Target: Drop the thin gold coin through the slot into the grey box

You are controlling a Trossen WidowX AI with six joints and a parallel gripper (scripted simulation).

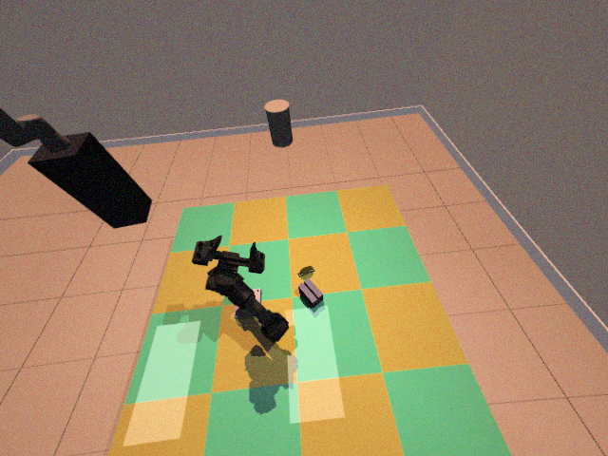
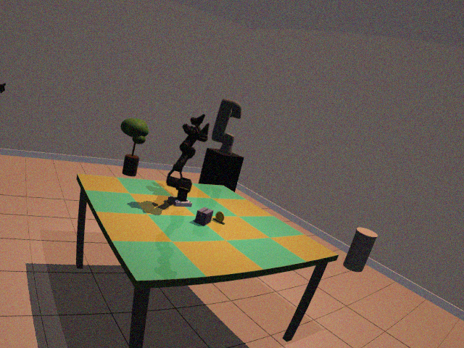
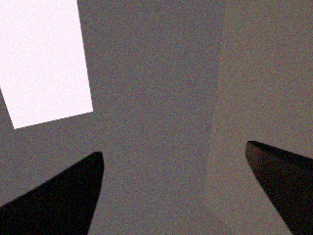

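Now: the gold coin 170 mm ahead of my gripper tip, 140 mm to the left of it and 540 mm below it.
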